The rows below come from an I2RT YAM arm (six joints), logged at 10 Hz.
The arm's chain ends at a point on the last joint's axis. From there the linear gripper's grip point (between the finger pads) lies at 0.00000 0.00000 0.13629 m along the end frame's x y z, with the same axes.
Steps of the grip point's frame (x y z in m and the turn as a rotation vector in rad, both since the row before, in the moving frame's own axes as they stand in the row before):
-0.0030, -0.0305, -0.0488, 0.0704, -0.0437, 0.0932
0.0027, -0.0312, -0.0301, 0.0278, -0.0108, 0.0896
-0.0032, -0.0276, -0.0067, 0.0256, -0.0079, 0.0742
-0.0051, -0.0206, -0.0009, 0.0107, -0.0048, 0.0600
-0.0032, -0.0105, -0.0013, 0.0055, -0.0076, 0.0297
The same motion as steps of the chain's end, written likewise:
0.0025, -0.0207, -0.0483, 0.0704, -0.0437, 0.0932
0.0040, -0.0274, -0.0300, 0.0278, -0.0108, 0.0896
-0.0023, -0.0241, -0.0067, 0.0256, -0.0079, 0.0742
-0.0045, -0.0191, -0.0009, 0.0107, -0.0048, 0.0600
-0.0022, -0.0097, -0.0013, 0.0055, -0.0076, 0.0297

